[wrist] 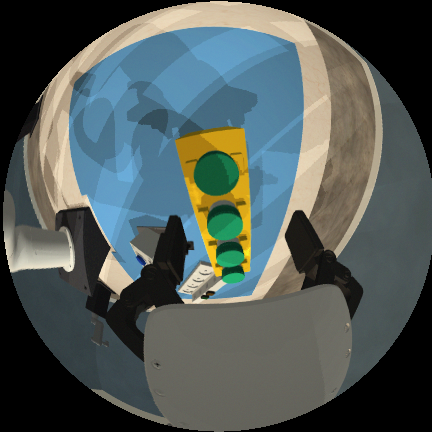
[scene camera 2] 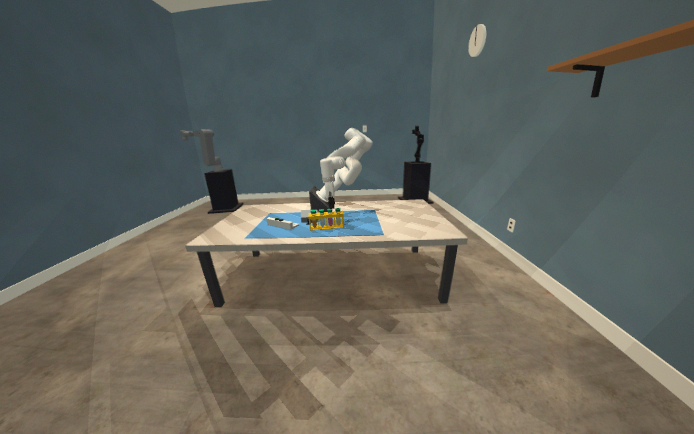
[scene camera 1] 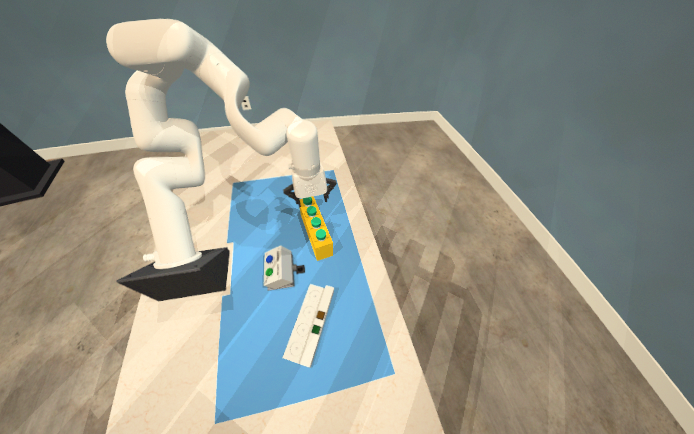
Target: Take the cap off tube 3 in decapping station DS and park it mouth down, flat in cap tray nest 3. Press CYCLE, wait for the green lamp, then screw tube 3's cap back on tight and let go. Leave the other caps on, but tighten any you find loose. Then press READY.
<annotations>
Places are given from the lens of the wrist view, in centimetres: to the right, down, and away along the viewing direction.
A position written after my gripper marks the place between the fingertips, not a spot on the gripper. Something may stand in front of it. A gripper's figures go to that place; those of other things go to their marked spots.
my gripper (wrist: 238,225): 2, 1, 11
grey lamp box (wrist: 144,243): -14, 5, 24
blue mat (wrist: 125,112): -15, -17, 14
</annotations>
